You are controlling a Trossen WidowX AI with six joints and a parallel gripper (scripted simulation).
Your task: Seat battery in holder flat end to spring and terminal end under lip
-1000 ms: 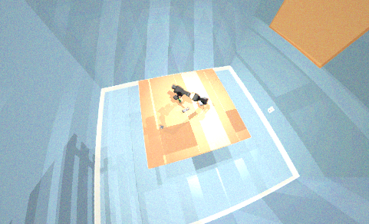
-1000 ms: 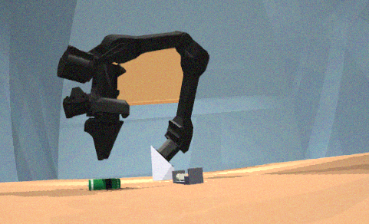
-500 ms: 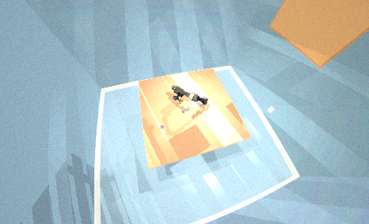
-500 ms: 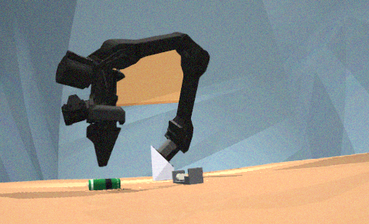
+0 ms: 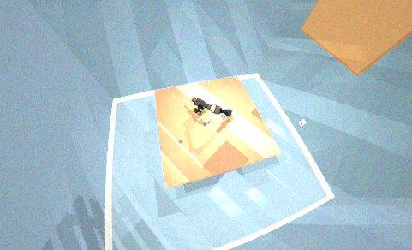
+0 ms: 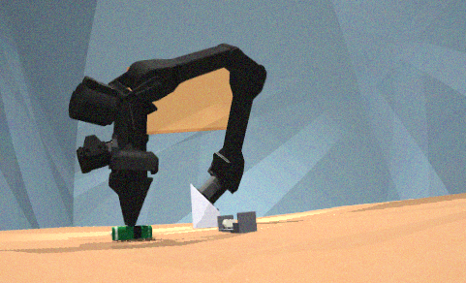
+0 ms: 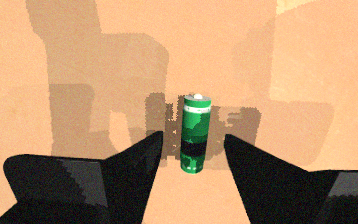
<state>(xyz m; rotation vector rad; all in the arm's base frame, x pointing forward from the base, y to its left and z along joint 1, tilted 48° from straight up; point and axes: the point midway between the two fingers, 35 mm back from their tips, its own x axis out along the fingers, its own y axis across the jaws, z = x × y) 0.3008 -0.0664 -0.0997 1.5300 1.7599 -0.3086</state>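
The battery is 1 cm below my gripper tip. Round my gripper tip: dark remote battery door 32 cm ahead, 32 cm to the left, 2 cm below.
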